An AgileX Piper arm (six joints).
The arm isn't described. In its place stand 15 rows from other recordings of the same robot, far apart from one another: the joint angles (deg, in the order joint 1, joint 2, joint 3, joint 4, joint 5, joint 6), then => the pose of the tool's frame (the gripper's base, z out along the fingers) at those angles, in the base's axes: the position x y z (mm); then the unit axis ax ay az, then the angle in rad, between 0 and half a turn.
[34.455, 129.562, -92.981, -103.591, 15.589, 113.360] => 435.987 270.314 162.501 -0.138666 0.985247 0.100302 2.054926
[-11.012, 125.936, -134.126, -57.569, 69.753, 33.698] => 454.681 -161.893 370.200 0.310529 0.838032 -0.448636 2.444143
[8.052, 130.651, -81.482, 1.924, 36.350, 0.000] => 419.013 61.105 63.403 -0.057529 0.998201 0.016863 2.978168
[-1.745, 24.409, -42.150, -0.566, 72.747, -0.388] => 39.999 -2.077 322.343 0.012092 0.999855 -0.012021 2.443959
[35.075, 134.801, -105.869, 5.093, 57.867, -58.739] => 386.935 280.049 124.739 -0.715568 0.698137 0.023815 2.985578
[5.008, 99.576, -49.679, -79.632, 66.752, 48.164] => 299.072 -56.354 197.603 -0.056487 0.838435 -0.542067 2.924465
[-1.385, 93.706, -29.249, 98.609, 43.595, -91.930] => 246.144 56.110 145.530 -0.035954 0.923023 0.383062 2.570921
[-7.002, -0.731, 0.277, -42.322, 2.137, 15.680] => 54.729 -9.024 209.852 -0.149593 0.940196 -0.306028 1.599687
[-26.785, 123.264, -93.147, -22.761, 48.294, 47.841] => 391.455 -227.053 168.981 0.508945 0.849650 -0.138091 2.801741
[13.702, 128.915, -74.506, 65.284, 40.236, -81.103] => 389.385 149.896 73.608 -0.348657 0.889544 0.295212 2.746703
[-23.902, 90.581, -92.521, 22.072, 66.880, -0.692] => 316.795 -105.999 384.427 0.226762 0.964294 0.136807 2.555178
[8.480, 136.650, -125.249, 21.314, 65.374, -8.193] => 502.549 105.328 201.837 -0.092868 0.979131 0.180769 2.830005
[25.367, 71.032, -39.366, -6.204, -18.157, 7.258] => 241.381 117.837 296.098 -0.217142 0.953214 0.210317 1.775079
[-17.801, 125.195, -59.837, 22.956, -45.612, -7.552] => 393.050 -152.841 98.734 0.325375 0.925495 -0.193883 1.909939
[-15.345, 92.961, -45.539, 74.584, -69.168, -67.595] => 260.102 -156.398 244.950 0.388877 0.706064 -0.591818 2.247269
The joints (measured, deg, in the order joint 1, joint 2, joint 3, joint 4, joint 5, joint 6), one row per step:
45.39, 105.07, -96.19, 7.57, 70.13, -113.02
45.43, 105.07, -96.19, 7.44, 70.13, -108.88
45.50, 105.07, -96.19, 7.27, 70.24, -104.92
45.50, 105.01, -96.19, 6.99, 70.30, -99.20
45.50, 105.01, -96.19, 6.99, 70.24, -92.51
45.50, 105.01, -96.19, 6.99, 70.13, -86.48
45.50, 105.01, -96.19, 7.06, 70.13, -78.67
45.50, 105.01, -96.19, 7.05, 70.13, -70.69
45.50, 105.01, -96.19, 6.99, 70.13, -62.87
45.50, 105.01, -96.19, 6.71, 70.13, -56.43
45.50, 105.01, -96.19, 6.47, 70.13, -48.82
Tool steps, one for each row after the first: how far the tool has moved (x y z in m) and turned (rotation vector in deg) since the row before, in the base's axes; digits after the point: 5 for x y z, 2 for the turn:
-0.00006, 0.00005, -0.00003, 0.35, 1.08, -3.90
-0.00029, 0.00003, -0.00008, 0.23, 1.07, -3.68
0.00009, -0.00049, 0.00033, 0.43, 1.39, -5.43
0.00007, 0.00006, 0.00003, 0.78, 1.81, -6.39
0.00012, 0.00011, 0.00005, 0.75, 1.59, -5.77
-0.00007, 0.00007, 0.00001, 0.92, 2.22, -7.46
0.00001, -0.00001, 0.00000, 0.88, 2.21, -7.61
0.00006, -0.00006, -0.00001, 0.83, 2.13, -7.46
0.00029, -0.00029, -0.00005, 0.54, 1.58, -6.13
0.00025, -0.00025, -0.00004, 0.72, 1.91, -7.25

